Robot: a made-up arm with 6 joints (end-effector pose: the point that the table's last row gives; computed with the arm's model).
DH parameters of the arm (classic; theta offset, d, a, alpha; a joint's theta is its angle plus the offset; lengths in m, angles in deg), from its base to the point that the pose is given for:
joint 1: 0 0.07 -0.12 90
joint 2: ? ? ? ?
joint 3: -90 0.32 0.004 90
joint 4: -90 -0.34 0.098 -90
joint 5: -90 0.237 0.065 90
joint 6: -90 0.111 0.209 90
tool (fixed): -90 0.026 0 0
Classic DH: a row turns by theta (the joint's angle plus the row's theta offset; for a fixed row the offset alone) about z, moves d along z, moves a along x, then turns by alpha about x.
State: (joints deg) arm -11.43 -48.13 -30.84 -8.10 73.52 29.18
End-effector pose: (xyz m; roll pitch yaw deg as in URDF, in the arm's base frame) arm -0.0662 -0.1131 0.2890 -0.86 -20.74 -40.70
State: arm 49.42 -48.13 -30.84 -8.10 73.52 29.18
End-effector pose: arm 0.0665 -0.1129 0.2890 -0.86 -20.74 20.15
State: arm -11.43 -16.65 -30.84 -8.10 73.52 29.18
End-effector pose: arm -0.1895 -0.0882 0.2973 21.00 -46.72 -53.26
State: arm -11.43 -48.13 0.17 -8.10 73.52 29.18
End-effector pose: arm -0.0209 -0.0233 0.3129 -22.63 -25.52 -8.71
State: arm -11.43 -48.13 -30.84 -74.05 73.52 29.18
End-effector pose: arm -0.0318 0.0534 0.4403 57.76 -35.79 -29.93
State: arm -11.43 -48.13 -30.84 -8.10 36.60 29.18
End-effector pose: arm -0.1640 -0.0888 0.3449 -2.18 12.21 -23.75
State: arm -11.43 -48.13 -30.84 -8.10 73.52 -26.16
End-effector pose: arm -0.1809 -0.1583 0.4409 54.48 -20.74 -40.70
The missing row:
joint 2: 90 0.011 0.047 -90
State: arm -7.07 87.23 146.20 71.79 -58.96 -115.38
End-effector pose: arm 0.1342 0.4529 -0.5499 -170.56 -12.04 177.01
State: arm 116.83 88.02 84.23 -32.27 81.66 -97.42
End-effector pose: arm 0.0277 -0.5200 -0.1300 -48.04 -7.09 -152.12
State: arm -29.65 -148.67 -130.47 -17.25 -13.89 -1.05
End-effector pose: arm -0.0678 -0.2378 0.4090 -50.32 53.34 150.75
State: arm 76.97 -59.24 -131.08 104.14 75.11 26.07
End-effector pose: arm -0.0807 -0.5152 0.3033 -111.63 21.53 -65.65
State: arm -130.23 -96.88 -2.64 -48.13 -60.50 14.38
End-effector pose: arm -0.2871 -0.2173 0.3389 116.61 12.95 25.12
